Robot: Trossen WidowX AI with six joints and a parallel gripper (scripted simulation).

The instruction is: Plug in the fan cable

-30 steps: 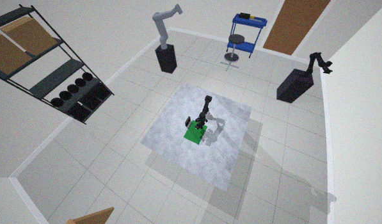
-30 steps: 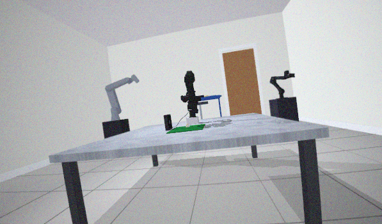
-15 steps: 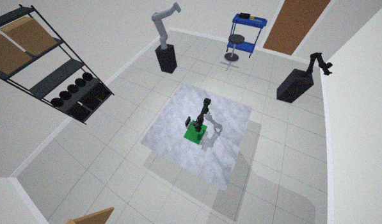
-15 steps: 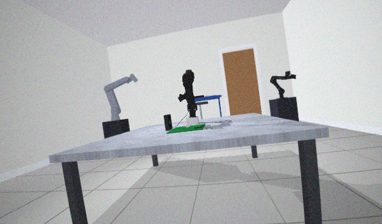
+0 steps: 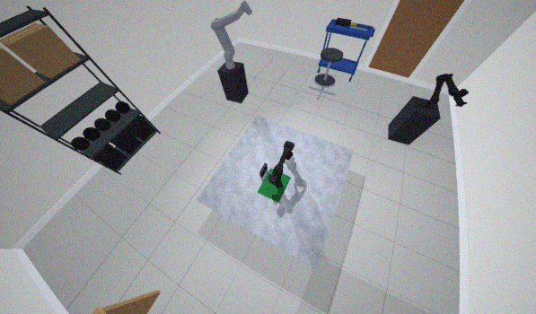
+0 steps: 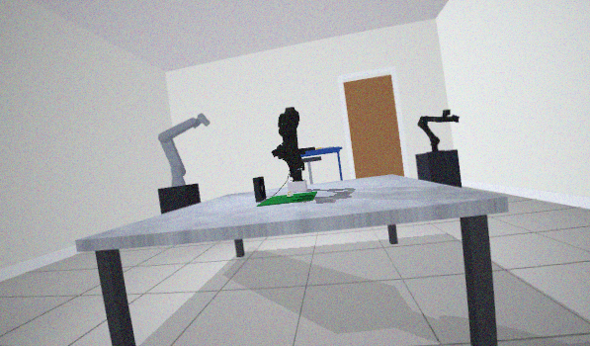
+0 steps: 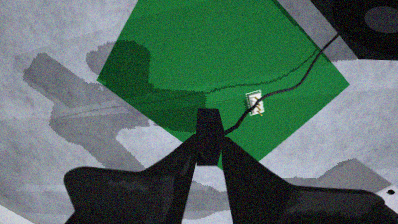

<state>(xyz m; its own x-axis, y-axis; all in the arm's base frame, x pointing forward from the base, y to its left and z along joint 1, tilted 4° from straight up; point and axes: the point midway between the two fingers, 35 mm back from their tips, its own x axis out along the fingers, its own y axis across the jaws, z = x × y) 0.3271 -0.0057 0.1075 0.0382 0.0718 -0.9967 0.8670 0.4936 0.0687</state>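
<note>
My gripper tip is now 14 cm above the green board and 3 cm to the left of it. From my gripper tip the other things lie so: black fan plug (1 cm below); then black fan (18 cm to the right, 9 cm behind, 6 cm below).
</note>
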